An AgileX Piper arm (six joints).
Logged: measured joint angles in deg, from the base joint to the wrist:
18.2 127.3 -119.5 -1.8 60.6 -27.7
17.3 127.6 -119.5 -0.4 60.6 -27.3
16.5 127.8 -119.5 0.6 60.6 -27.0
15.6 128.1 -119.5 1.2 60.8 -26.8
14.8 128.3 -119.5 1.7 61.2 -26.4
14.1 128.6 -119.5 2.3 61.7 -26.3
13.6 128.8 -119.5 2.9 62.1 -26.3
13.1 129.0 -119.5 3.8 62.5 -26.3
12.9 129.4 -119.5 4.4 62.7 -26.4
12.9 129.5 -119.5 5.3 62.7 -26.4
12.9 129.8 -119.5 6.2 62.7 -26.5
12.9 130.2 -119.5 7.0 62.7 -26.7
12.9 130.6 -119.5 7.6 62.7 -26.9
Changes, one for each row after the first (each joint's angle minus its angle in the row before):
-0.9 0.3 0.0 1.4 0.0 0.4
-0.8 0.2 0.0 1.0 0.0 0.3
-0.9 0.3 0.0 0.6 0.2 0.2
-0.8 0.2 0.0 0.5 0.4 0.4
-0.7 0.3 0.0 0.6 0.5 0.1
-0.5 0.2 0.0 0.6 0.4 0.0
-0.5 0.2 0.0 0.9 0.4 0.0
-0.2 0.4 0.0 0.6 0.2 -0.1
0.0 0.1 0.0 0.9 0.0 0.0
0.0 0.3 0.0 0.9 0.0 -0.1
0.0 0.4 0.0 0.8 0.0 -0.2
0.0 0.4 0.0 0.6 0.0 -0.2

